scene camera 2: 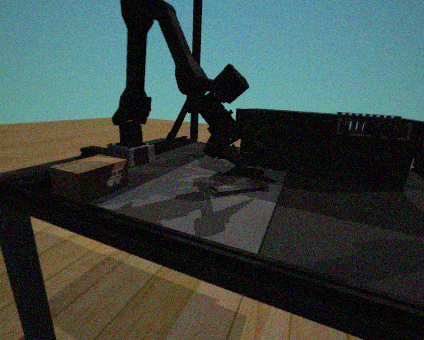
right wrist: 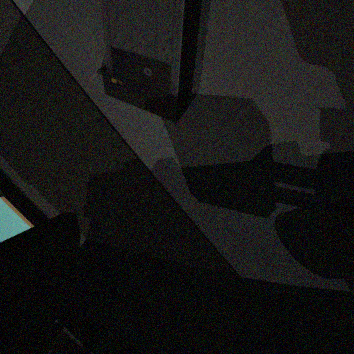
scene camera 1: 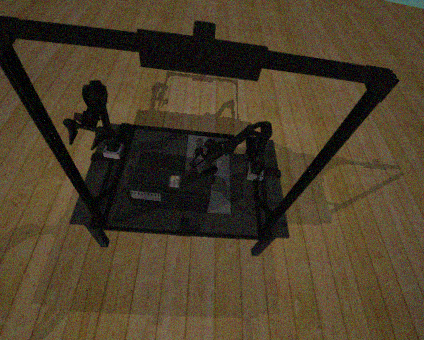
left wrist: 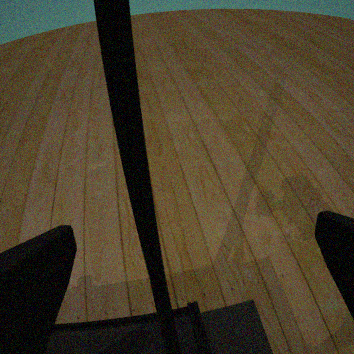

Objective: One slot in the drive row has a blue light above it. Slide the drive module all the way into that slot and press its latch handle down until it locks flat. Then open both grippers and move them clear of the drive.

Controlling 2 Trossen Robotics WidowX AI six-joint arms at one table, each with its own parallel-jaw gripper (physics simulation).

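Frame: origin at the left arm's base, x ahead, y left, z up, level; millimetres.
Where they show: left gripper, fingertip midpoint: (scene camera 1: 81, 147) (left wrist: 197, 233); right gripper, fingertip midpoint: (scene camera 2: 254, 164) (right wrist: 205, 222) (scene camera 1: 196, 167); left arm's base at its link origin: (scene camera 1: 113, 147); right arm's base at its link origin: (scene camera 2: 131, 144) (scene camera 1: 256, 170).
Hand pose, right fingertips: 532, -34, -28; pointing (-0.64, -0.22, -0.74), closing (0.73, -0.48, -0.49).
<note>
Each offset is from my right fingertips to the centre of the thing, as dx, dy, dz. "spot": to the spot under its first point. Level surfaces: height alone.
The drive module @[+2, +88, -37] (scene camera 2: 240, 190) (right wrist: 142, 35) lies on the pale mat @[dz -42] (scene camera 1: 220, 197) (scene camera 2: 245, 230); a dark bar, seemingly its latch handle, stands out beside it in the right wrist view. The dark chassis @[-122, -214, +44] (scene camera 1: 155, 167) (scene camera 2: 315, 145) stands beside the mat. No blue light can be made out. My right gripper (scene camera 1: 195, 164) (scene camera 2: 245, 167) (right wrist: 205, 222) is open and empty, low between the module and the chassis; deep shadow blurs its fingers. My left gripper (scene camera 1: 83, 144) (left wrist: 197, 233) is open and empty, raised at the far left, well away from the module and chassis.
A cardboard box @[+269, +259, -14] (scene camera 2: 87, 175) sits near the table's edge beside the right arm's base. A pale slotted strip @[spot: -243, -293, +87] (scene camera 1: 145, 195) (scene camera 2: 357, 125) shows on the chassis, and a white label @[spot: -105, -208, +131] (scene camera 1: 174, 181) lies on its top. A dark gantry frame (scene camera 1: 320, 62) spans the table; one post (left wrist: 127, 125) crosses the left wrist view.
</note>
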